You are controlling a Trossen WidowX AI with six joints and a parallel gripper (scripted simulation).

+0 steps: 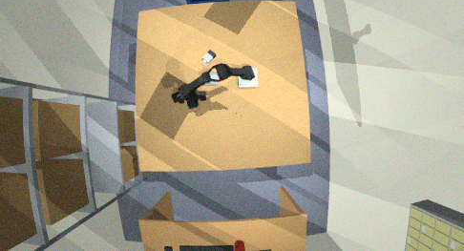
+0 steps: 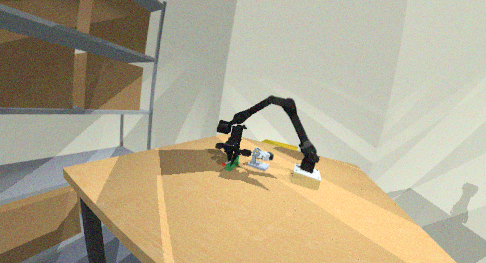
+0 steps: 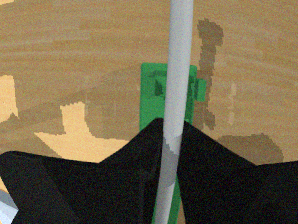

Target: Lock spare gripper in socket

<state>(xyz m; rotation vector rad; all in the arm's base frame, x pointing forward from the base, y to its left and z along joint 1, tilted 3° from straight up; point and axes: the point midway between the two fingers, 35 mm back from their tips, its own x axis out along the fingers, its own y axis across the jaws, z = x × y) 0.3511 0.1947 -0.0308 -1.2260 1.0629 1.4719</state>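
My gripper tip is 10 mm short of the green holder and 40 mm to the left of it. Also, from my gripper tip: grey mount 80 mm behind, 160 mm to the right, 30 mm above; spare gripper 60 mm behind, 310 mm to the right.
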